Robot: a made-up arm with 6 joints.
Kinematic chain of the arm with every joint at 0, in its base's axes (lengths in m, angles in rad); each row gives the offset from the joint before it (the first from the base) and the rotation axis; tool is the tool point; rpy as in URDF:
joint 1: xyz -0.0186 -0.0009 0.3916 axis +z
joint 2: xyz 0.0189 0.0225 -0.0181 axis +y
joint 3: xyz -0.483 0 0.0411 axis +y
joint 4: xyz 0.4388 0.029 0.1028 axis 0.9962 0 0.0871
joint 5: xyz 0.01 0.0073 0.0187 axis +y
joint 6: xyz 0.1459 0.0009 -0.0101 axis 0.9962 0 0.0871
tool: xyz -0.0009 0.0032 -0.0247 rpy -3.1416 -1.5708 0
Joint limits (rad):
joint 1: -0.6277..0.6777
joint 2: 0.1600..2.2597
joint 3: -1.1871..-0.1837
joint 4: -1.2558..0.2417
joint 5: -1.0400..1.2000
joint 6: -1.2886..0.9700
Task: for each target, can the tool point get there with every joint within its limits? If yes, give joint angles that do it. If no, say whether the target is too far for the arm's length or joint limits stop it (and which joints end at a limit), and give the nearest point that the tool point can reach.
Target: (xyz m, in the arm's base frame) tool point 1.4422 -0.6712 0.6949
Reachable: no: too far | nearest point 0.7185 -0.3391 0.5338 | short by 0.812 m
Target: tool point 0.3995 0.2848 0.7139
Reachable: yes | joints 0.4071 1.2414 -0.7994 -0.8283 -0.5188 0.1606
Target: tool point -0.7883 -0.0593 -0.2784
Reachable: no: joint limits stop it (at a limit: joint 1, joint 2, joint 3, joint 4) | nearest point 0.0206 0.1485 0.1952 | short by 0.960 m
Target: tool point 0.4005 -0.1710 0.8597
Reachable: yes | joints -0.5208 1.1022 -0.9012 -0.4587 -0.4359 -0.9509
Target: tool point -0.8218 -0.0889 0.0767
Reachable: no: joint limits stop it (at a limit: joint 1, joint 2, joint 3, joint 4) | nearest point 0.0043 0.1437 0.2412 | short by 0.874 m
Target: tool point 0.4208 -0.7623 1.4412
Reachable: no: too far | nearest point 0.3833 -0.2827 1.0162 | short by 0.642 m
